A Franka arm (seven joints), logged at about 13 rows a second.
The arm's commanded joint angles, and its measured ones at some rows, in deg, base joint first. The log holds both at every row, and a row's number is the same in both.
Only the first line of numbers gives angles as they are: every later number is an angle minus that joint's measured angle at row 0.
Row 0, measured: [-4.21 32.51 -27.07 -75.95 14.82 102.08 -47.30]
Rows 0 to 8, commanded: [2.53 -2.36 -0.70 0.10 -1.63 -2.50 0.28]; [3.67 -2.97 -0.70 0.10 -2.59 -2.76 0.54]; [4.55 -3.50 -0.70 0.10 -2.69 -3.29 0.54]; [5.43 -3.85 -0.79 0.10 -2.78 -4.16 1.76]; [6.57 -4.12 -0.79 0.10 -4.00 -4.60 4.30]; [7.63 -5.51 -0.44 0.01 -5.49 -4.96 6.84]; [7.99 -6.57 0.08 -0.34 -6.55 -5.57 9.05]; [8.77 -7.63 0.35 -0.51 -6.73 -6.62 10.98]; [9.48 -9.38 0.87 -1.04 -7.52 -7.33 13.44]
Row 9, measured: [8.28 -5.61 0.15 0.10 -5.32 -5.12 8.76]
